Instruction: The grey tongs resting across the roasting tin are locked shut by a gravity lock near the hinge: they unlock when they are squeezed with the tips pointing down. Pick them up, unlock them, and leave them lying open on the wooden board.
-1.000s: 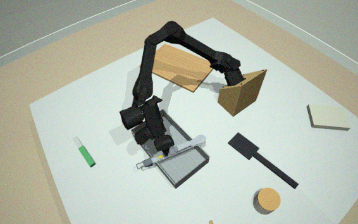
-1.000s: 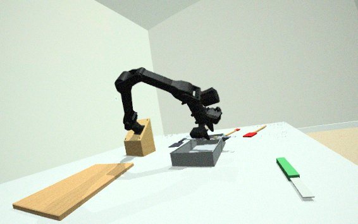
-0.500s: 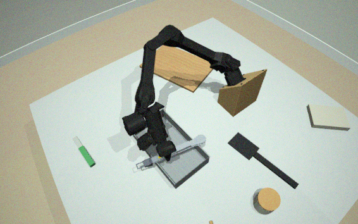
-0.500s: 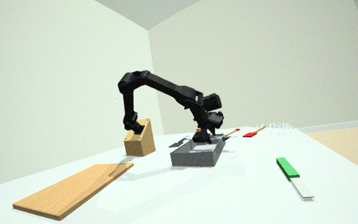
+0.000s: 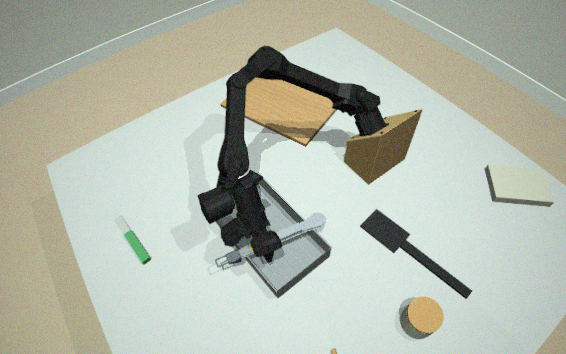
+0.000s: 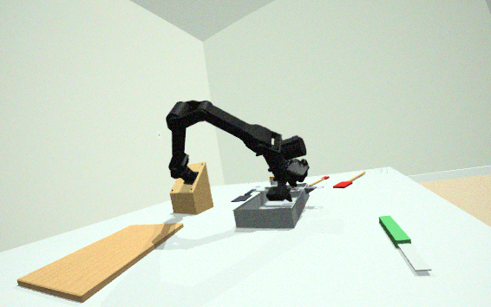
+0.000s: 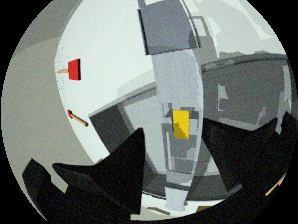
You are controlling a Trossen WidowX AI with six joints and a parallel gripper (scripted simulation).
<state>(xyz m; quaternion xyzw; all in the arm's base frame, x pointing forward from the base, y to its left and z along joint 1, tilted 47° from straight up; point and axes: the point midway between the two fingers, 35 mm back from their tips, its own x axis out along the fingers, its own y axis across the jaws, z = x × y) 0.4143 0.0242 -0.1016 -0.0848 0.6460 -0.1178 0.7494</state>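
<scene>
Right now the yellow lock piece is 2 cm ahead of my gripper tip, 2 cm to the right of it and 3 cm above it. The rest, counted from my gripper tip: black spatula (33 cm behind, 18 cm to the left, 3 cm below); roasting tin (4 cm behind, 6 cm to the right); cork-topped jar (22 cm behind, 33 cm to the left).
</scene>
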